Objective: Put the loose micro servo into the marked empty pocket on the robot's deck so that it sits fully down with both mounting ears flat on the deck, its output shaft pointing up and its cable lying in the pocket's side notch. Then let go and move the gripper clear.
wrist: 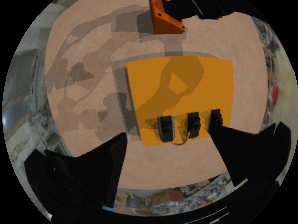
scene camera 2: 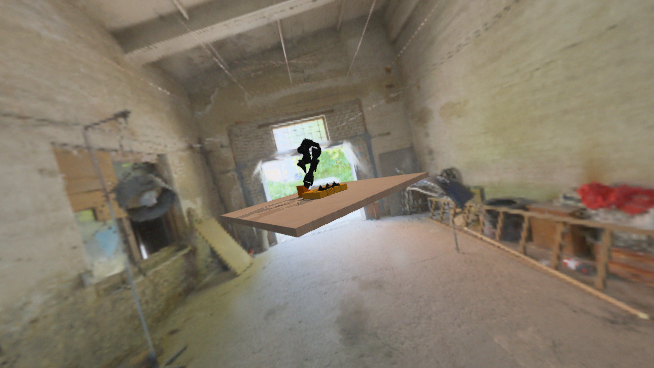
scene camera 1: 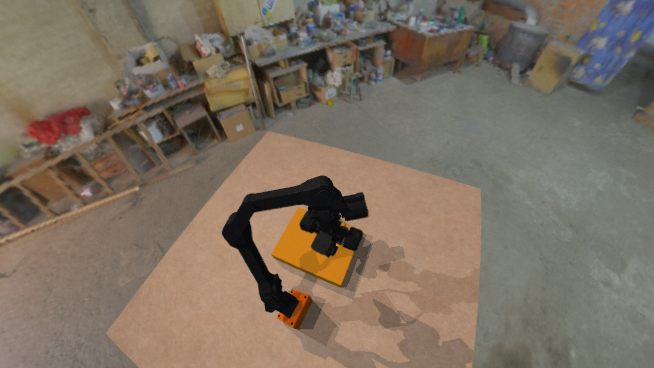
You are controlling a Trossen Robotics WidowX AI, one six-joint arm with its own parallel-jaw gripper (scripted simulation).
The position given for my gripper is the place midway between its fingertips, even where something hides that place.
My gripper (scene camera 1: 332, 239) is open and holds nothing.
My gripper is seen too in the wrist view (wrist: 170, 133).
